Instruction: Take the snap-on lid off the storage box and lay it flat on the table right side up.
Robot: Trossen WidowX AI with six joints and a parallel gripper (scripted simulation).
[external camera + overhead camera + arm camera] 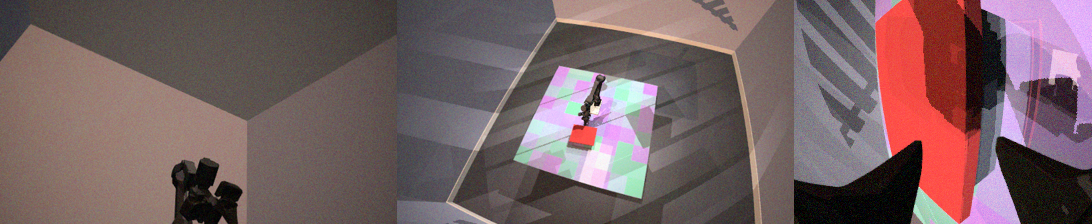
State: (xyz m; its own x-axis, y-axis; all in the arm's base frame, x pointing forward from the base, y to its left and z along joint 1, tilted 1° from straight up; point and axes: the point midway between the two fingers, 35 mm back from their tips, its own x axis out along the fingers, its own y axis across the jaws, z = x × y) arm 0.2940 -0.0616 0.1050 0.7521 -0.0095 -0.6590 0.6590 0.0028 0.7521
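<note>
Right now the red lid is 10 cm ahead of my gripper tip and 2 cm below it. Also, from my gripper tip: storage box: 10 cm ahead, 6 cm below.
</note>
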